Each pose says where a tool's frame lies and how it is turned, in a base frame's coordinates. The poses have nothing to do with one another.
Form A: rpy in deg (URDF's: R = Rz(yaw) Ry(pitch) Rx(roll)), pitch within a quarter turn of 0, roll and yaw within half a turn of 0; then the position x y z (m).
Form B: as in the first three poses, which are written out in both.
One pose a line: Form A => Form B
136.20, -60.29, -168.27, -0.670, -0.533, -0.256 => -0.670, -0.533, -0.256, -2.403, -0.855, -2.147
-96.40, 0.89, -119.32, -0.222, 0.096, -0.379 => -0.222, 0.096, -0.379, 2.961, 1.050, 1.797
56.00, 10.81, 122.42, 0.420, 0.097, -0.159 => 0.420, 0.097, -0.159, 2.330, 0.699, -0.770
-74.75, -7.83, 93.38, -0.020, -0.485, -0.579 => -0.020, -0.485, -0.579, 1.784, -1.291, 0.342
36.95, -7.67, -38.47, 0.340, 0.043, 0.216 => 0.340, 0.043, 0.216, -0.510, -0.475, 0.472
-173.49, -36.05, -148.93, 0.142, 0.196, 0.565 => 0.142, 0.196, 0.565, 2.453, -0.458, 2.681
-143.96, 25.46, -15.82, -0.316, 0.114, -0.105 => -0.316, 0.114, -0.105, 0.490, -0.175, -2.406
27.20, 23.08, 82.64, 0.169, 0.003, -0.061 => 0.169, 0.003, -0.061, 1.434, 0.521, -0.338
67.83, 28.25, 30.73, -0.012, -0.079, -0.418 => -0.012, -0.079, -0.418, -0.238, 0.677, 1.130
